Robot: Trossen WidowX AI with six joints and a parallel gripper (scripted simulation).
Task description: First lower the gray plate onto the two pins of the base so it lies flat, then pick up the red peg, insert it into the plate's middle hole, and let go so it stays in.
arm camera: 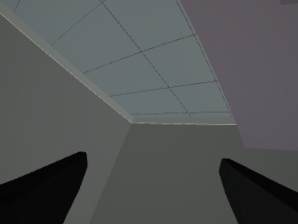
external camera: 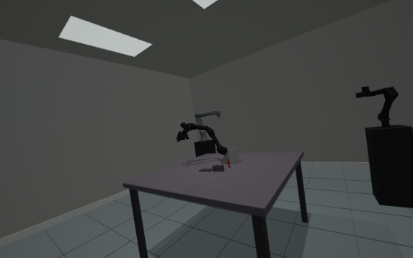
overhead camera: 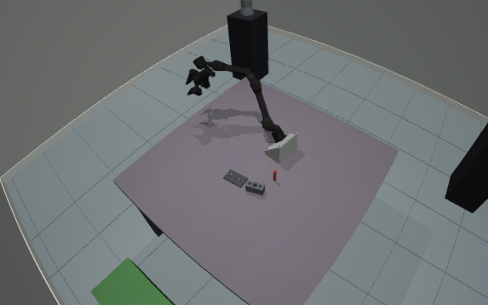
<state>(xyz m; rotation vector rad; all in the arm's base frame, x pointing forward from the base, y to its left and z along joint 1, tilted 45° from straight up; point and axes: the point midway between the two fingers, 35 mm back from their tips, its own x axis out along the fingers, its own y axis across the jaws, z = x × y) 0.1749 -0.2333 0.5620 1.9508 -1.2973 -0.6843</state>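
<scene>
My gripper tip is now 19 cm short of the gray plate, 65 cm to the right of it and 25 cm above it. The rest, counted from my gripper tip: red peg (7 cm ahead, 70 cm to the left, 25 cm below); gray base block (19 cm ahead, 52 cm to the left, 28 cm below).
</scene>
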